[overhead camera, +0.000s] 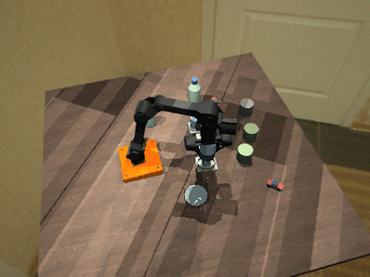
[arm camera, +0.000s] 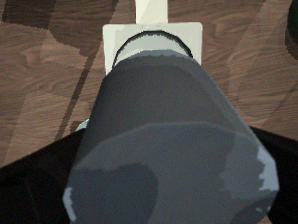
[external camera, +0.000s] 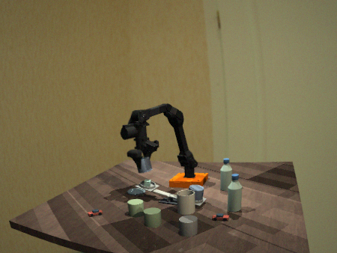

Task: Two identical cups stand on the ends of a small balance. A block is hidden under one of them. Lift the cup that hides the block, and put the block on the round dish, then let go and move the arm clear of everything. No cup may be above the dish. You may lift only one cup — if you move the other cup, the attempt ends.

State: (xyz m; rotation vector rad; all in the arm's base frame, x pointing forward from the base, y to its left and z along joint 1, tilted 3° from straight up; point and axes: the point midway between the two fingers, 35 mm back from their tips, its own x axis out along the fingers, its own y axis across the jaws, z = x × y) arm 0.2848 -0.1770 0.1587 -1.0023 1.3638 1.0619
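Now: the pale green block 80 mm below my gripper tip and 10 mm to the left of it. Round my gripper tip: blue-grey cup 20 mm to the right, 10 mm above; pale blue round dish 170 mm below, 90 mm to the right, 90 mm behind; balance beam 130 mm to the left, 130 mm below, 40 mm ahead.
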